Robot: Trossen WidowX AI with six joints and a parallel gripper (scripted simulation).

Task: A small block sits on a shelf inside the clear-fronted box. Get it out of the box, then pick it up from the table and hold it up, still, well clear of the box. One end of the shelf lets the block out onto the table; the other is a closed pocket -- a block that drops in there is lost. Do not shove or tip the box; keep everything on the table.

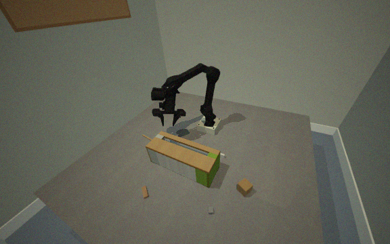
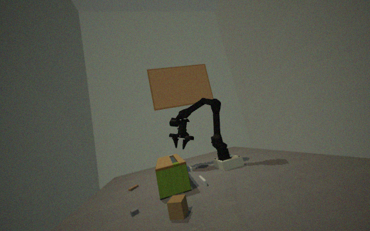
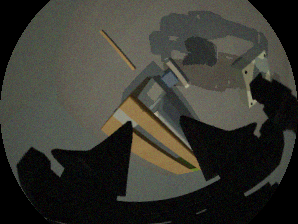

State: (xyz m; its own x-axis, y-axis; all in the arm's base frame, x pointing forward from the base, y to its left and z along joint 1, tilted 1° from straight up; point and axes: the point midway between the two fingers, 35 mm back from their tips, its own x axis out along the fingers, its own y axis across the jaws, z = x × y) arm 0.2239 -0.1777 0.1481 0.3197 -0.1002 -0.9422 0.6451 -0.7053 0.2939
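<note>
The blue block is 20 mm behind my gripper tip and 150 mm below it. Also, from my gripper tip: tiny grey cube 300 mm ahead, 360 mm to the left, 160 mm below; then box 70 mm ahead, 140 mm to the left, 100 mm below; then thin stick 170 mm to the right, 160 mm below.
</note>
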